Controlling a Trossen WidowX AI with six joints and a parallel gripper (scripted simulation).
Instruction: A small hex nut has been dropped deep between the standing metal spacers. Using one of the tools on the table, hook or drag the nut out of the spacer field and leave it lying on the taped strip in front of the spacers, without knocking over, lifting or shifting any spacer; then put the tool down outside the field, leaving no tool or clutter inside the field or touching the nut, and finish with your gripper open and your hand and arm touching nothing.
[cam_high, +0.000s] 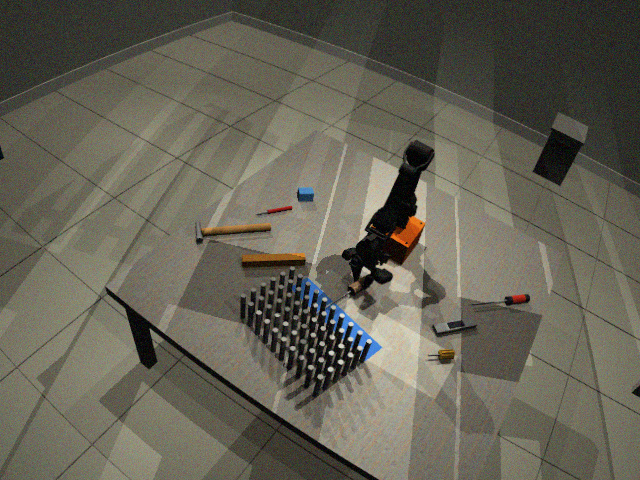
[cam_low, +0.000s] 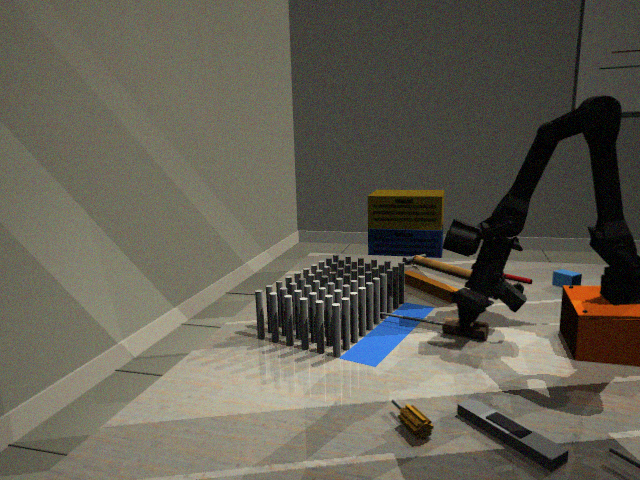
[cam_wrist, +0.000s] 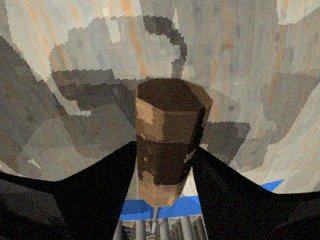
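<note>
My gripper tip is 10 cm short of the wooden-handled tool and 4 cm to the left of it. The rest, counted from my gripper tip: hex nut (20 cm ahead, 8 cm to the right, 1 cm below); then blue taped strip (16 cm ahead, 2 cm to the right, 1 cm below); then orange bar (6 cm ahead, 31 cm to the right).
</note>
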